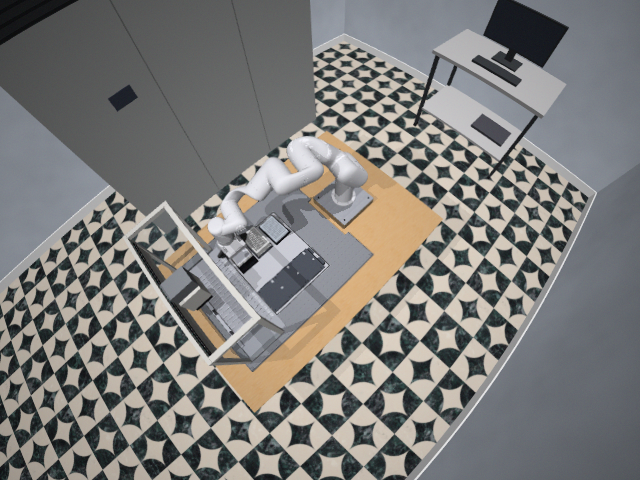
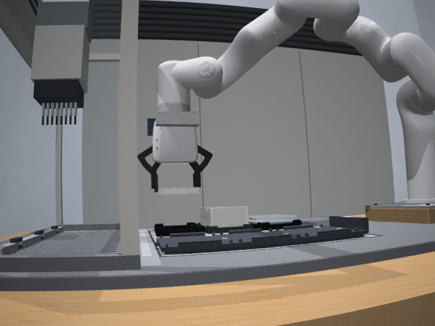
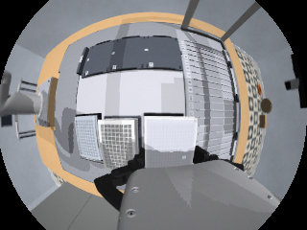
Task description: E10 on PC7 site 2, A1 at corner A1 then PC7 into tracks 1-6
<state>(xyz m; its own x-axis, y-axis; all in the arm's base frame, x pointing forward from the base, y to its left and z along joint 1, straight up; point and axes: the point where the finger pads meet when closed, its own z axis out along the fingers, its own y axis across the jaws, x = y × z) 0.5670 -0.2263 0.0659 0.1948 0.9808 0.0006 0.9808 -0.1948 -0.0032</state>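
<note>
The carrier PC7 is 270 mm to the left of my hand, 90 mm below it and 60 mm behind it. Round my hand: plate E01 (210 mm behind, 90 mm below, 40 mm to the left); then black plate nest (100 mm below); then instrument frame post (380 mm to the left, 170 mm ahead, 150 mm above).
</note>
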